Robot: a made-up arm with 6 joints. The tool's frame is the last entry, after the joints.
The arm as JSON. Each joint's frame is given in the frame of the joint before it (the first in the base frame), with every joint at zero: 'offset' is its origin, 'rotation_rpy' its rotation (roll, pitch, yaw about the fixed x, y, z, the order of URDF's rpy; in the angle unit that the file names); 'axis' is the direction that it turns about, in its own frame. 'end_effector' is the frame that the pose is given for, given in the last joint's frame.
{
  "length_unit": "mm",
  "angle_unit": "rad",
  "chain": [
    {
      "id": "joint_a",
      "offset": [
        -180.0,
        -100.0,
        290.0
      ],
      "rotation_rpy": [
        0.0,
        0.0,
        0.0
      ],
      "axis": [
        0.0,
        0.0,
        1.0
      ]
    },
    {
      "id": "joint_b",
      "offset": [
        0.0,
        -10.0,
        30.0
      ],
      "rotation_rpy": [
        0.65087,
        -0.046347,
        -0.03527
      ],
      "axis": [
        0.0,
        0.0,
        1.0
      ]
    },
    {
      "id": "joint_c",
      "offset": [
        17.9,
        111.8,
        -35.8
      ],
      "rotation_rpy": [
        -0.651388,
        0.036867,
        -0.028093
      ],
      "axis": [
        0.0,
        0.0,
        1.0
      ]
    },
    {
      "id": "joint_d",
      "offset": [
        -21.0,
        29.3,
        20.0
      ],
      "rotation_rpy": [
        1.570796,
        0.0,
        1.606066
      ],
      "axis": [
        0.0,
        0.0,
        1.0
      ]
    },
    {
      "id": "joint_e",
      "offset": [
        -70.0,
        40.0,
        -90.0
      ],
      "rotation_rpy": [
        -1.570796,
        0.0,
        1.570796
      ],
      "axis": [
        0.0,
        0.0,
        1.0
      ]
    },
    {
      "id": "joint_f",
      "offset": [
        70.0,
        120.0,
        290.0
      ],
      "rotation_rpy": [
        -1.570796,
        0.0,
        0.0
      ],
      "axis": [
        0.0,
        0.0,
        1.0
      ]
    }
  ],
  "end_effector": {
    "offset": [
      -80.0,
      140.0,
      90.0
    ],
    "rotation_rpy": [
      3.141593,
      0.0,
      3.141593
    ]
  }
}
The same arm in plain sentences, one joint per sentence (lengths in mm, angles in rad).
The arm has six revolute joints in a row. What follows holds with every joint at zero, and every direction is one of the base frame's.
The first joint is mounted 180 mm along -x and 100 mm along -y and 290 mm along +z from the base frame's origin and turns about +z.
The second joint is mounted 10 mm along -y and 30 mm along +z from the first joint and turns about the direction (-0.0582, -0.604202, 0.794703).
The third joint is mounted 20 mm along +x and 110 mm along +y and 40 mm along +z from the second joint and turns about +z.
The fourth joint is mounted 20 mm along -x and 30 mm along +y and 20 mm along +z from the third joint and turns about +x.
The fifth joint is mounted 90 mm along -x and 70 mm along -y and 40 mm along +z from the fourth joint and turns about -y.
The sixth joint is mounted 120 mm along -x and 290 mm along -y and 70 mm along +z from the fifth joint and turns about -x.
The tool frame, which is the frame that the pose is given for, is mounted 90 mm along -x and 140 mm along +y and 80 mm along -z from the sixth joint; its axes are the base frame's turned by roll 0, pitch 1.5708 and yaw 0 rad (as in URDF: about the fixed x, then y, then z).

